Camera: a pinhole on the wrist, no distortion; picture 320 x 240 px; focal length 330.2 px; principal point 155.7 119.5 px. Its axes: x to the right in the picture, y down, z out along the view. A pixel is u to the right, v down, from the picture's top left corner.
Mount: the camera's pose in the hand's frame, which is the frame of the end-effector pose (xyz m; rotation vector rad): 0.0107 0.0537 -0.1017 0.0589 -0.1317 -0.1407
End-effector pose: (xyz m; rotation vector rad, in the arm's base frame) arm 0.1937 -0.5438 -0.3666 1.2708 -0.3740 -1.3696
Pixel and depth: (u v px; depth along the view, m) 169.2 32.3 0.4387
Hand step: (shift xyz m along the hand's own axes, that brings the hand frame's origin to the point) -0.0466 -0.0850 0.3269
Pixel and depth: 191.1 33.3 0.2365
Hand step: -0.0047 -0.0226 0.1314
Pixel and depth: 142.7 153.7 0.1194
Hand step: -0.0083 0.0607 0.0167
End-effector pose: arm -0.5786 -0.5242 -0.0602 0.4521 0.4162 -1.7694
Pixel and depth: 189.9 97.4 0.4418
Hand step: -0.0080 -0.0039 0.3393
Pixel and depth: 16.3 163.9 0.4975
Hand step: -0.2535 0.1255 0.3686
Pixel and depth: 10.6 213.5 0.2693
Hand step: -0.1314 0.1332 0.1550
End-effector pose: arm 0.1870 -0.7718 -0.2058 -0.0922 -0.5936 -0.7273
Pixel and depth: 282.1 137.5 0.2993
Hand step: 0.0850 0.0386 0.2101
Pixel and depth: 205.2 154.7 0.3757
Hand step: 0.0207 0.0667 0.2800
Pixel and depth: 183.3 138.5 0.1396
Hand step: 0.0044 0.0531 0.0385
